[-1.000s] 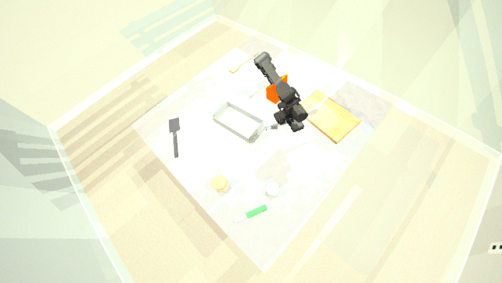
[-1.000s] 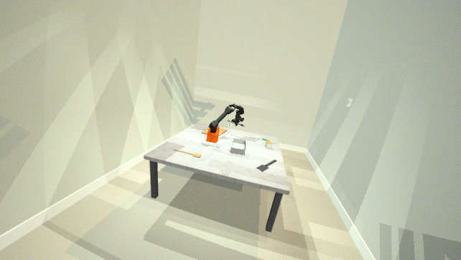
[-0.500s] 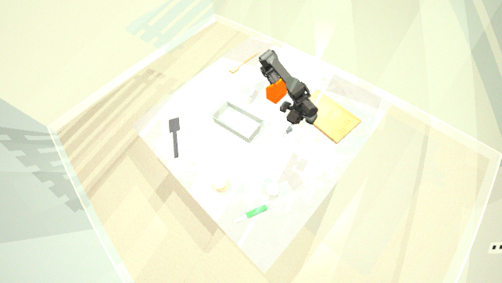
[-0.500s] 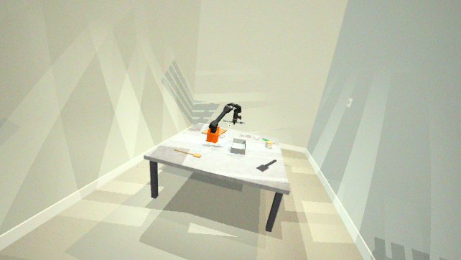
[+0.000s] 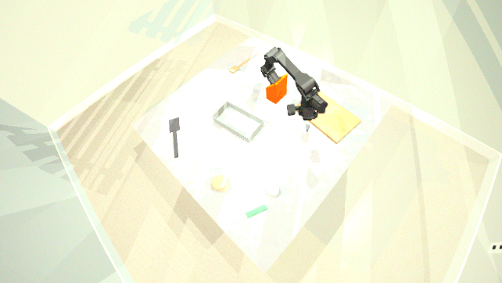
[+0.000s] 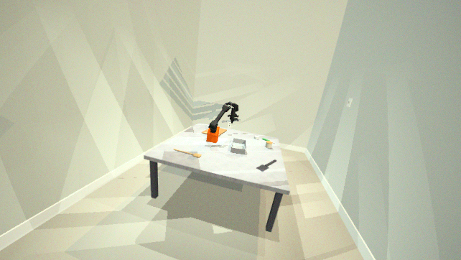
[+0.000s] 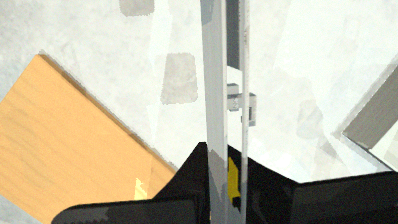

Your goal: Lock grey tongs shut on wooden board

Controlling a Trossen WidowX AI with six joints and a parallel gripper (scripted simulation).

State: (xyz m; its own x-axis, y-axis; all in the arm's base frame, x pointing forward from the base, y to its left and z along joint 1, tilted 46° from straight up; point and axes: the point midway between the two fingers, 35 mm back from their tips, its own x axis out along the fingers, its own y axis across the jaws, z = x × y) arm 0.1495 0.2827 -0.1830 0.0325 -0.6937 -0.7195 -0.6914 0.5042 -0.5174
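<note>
Now: the wooden board 240 mm behind my gripper tip, 170 mm below it and 30 mm to the left of it. From my gripper tip the other things lie so: yellow mark (40 mm above, 10 mm ahead); roasting tin (360 mm to the right, 180 mm ahead, 150 mm below); dark spatula (640 mm to the right, 520 mm ahead, 180 mm below).
</note>
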